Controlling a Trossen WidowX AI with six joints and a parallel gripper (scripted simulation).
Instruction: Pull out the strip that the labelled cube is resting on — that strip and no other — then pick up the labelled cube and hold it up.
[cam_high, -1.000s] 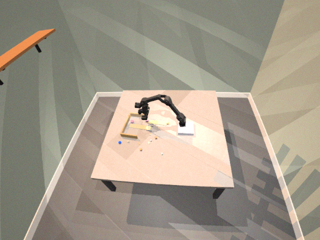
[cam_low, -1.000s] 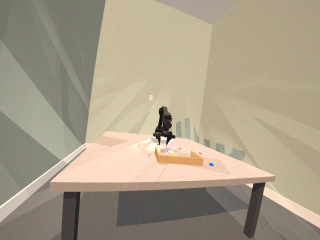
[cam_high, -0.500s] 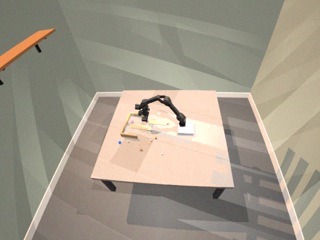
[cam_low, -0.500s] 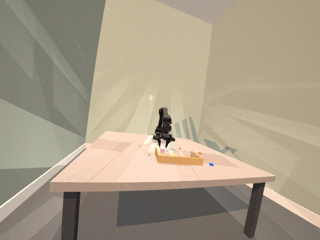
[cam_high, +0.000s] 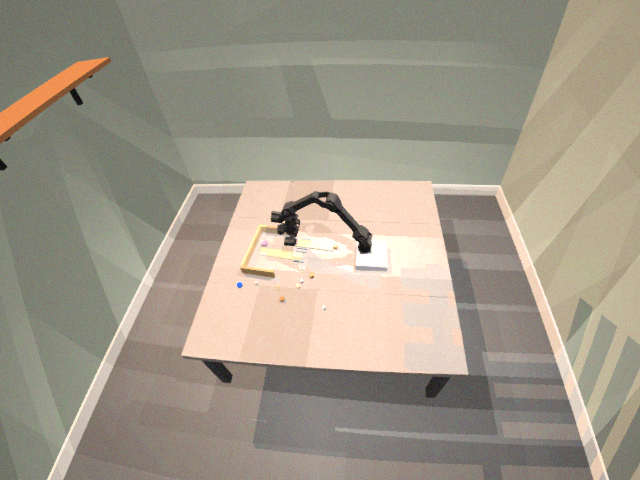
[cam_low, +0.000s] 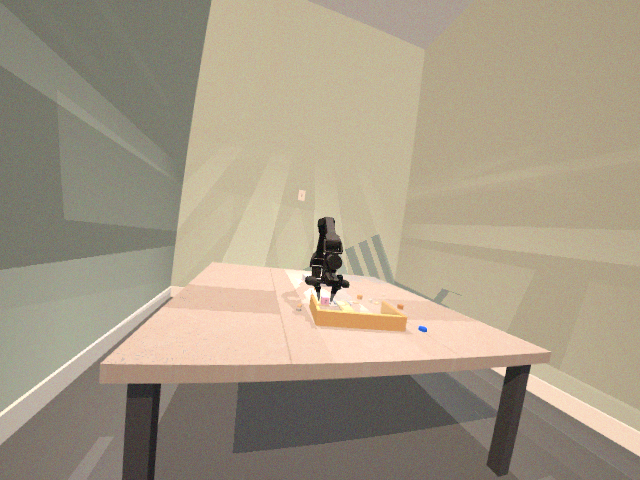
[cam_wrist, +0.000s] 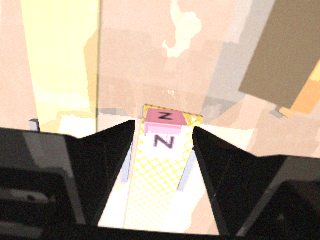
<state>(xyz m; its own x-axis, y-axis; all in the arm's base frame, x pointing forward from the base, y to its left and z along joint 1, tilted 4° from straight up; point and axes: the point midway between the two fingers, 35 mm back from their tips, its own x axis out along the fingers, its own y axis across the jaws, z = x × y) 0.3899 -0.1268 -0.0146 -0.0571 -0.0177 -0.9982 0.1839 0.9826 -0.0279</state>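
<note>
The yellow cross-hatched strip lies 110 mm behind my gripper tip, 30 mm to the left of it and 10 mm below it. The rest, counted from my gripper tip: blue piece (300 mm ahead, 260 mm to the left, 10 mm below).
</note>
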